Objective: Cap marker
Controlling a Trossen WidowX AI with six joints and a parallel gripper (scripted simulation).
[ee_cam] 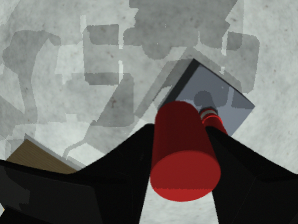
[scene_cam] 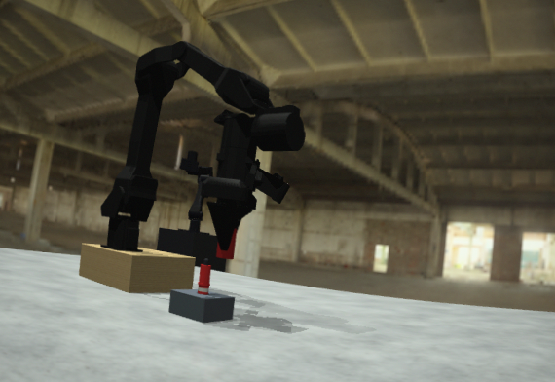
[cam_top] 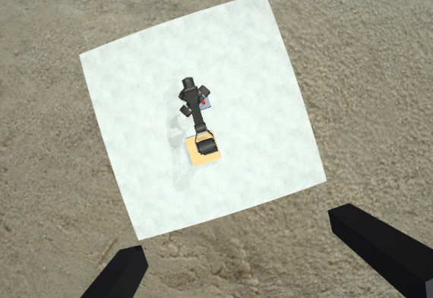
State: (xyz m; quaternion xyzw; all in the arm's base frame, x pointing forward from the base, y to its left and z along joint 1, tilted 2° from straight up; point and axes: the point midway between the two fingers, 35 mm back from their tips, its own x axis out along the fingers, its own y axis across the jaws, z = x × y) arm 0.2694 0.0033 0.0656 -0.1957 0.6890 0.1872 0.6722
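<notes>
The light marker band lies 4 cm to the right of my gripper tip and 6 cm below it. The rest, counted from my gripper tip: dark grey holder block 4 cm to the right, 9 cm below; red cap 1 cm above.
</notes>
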